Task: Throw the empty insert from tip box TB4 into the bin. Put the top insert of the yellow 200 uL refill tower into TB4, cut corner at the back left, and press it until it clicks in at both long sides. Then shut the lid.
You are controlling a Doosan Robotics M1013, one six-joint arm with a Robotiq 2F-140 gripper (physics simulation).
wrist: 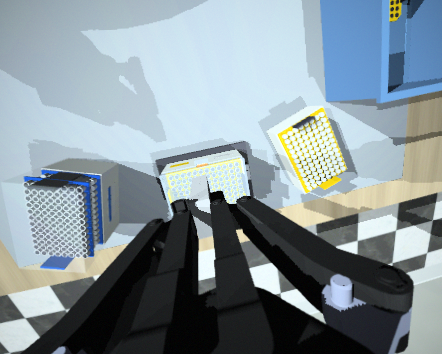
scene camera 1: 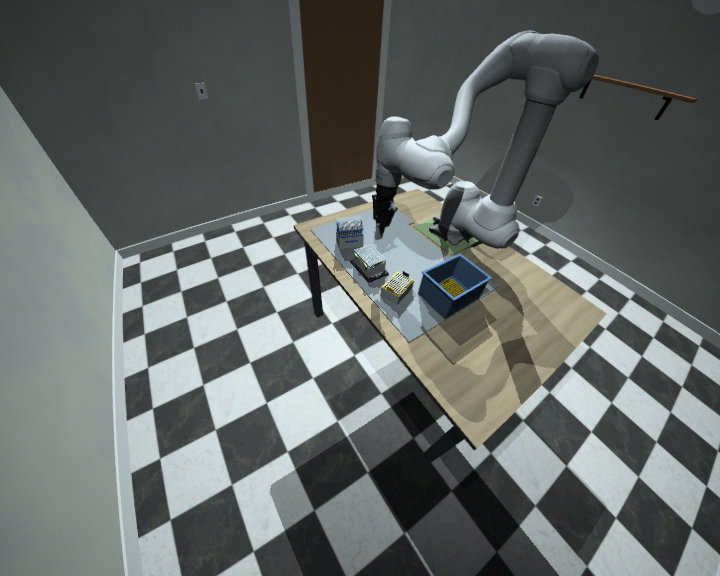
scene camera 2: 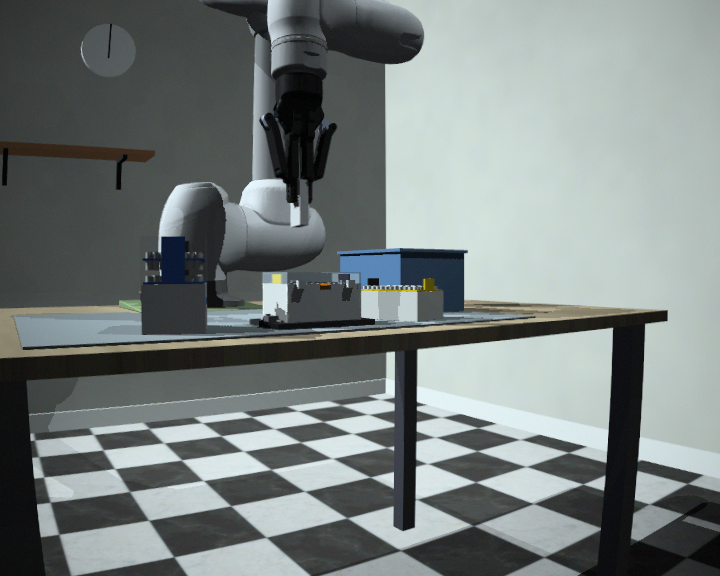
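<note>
Tip box TB4 (scene camera 1: 375, 267) (scene camera 2: 312, 305) (wrist: 220, 158) stands in a black holder, with its clear lid (scene camera 2: 312, 278) (wrist: 232, 175) lying down over it. A yellow insert full of tips shows through the lid; whether both long sides are clicked in cannot be seen. The yellow refill tower (scene camera 1: 395, 294) (scene camera 2: 401, 305) (wrist: 312, 150) stands beside it, with a tip-filled yellow insert on top. A yellow insert (scene camera 1: 452, 287) (wrist: 395, 10) lies in the blue bin (scene camera 1: 437, 297) (scene camera 2: 371, 267) (wrist: 352, 55). My gripper (scene camera 1: 380, 231) (scene camera 2: 300, 200) (wrist: 202, 189) is shut and empty, high above the table; a pale block shows at its fingertips.
A blue tip refill tower (scene camera 1: 350, 240) (scene camera 2: 173, 307) (wrist: 57, 215) stands on TB4's other side. A grey mat (scene camera 1: 409, 327) (wrist: 240, 60) lies under the boxes. A green board (scene camera 1: 459, 245) (scene camera 2: 129, 305) lies by the arm's base. The table edge runs close to the boxes.
</note>
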